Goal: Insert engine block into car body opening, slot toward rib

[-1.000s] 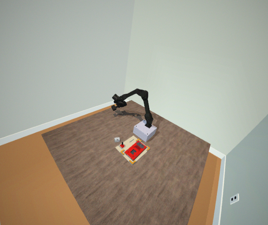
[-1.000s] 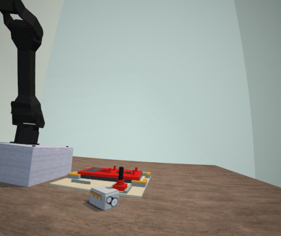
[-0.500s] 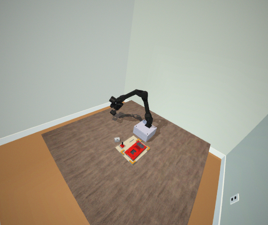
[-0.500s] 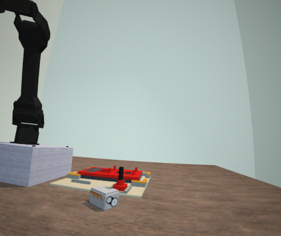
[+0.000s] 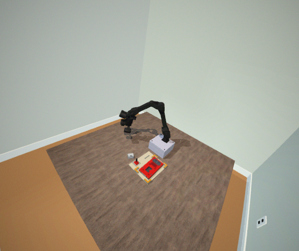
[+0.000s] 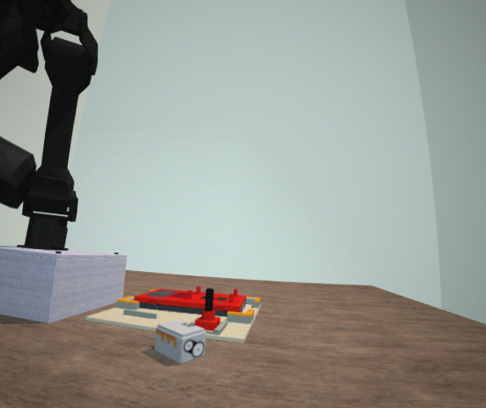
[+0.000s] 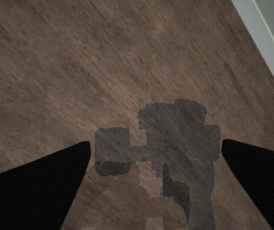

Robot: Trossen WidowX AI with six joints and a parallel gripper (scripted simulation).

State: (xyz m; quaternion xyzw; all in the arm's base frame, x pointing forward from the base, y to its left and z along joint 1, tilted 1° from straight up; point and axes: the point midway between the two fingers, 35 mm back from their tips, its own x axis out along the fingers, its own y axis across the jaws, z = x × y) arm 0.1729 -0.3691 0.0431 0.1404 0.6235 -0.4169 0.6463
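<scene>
Now: gripper tip 23 cm to the right of the engine block, 17 cm short of it and 10 cm above it. Also, from my gripper tip: black post: 31 cm to the left, 18 cm ahead, 8 cm below.
</scene>
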